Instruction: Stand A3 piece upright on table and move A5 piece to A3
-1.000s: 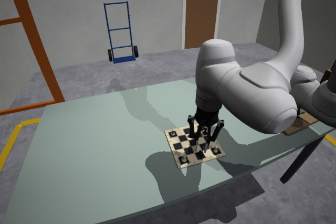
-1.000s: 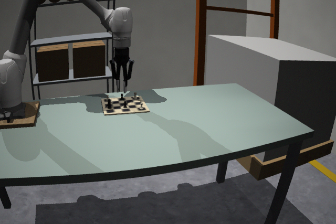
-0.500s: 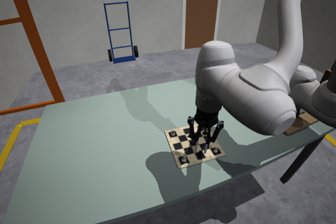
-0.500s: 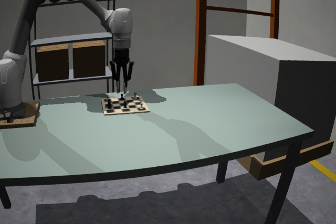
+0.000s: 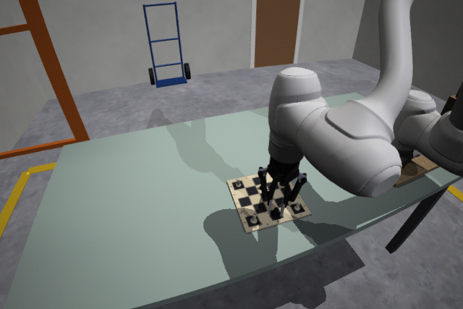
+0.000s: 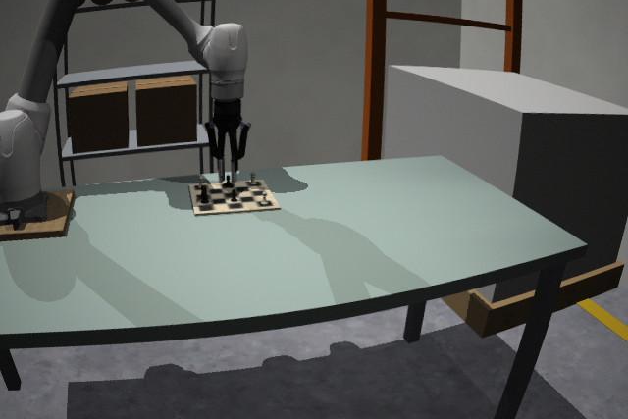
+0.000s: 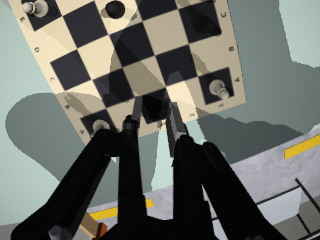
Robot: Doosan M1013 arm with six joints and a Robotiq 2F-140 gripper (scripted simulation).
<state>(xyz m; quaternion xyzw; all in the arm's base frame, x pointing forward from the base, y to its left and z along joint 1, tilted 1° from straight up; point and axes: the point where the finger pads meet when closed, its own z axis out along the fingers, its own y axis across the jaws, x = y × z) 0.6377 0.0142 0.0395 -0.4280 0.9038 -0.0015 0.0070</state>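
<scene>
The chessboard is 70 mm to the right of my hand, 50 mm below it and 10 mm behind it.
</scene>
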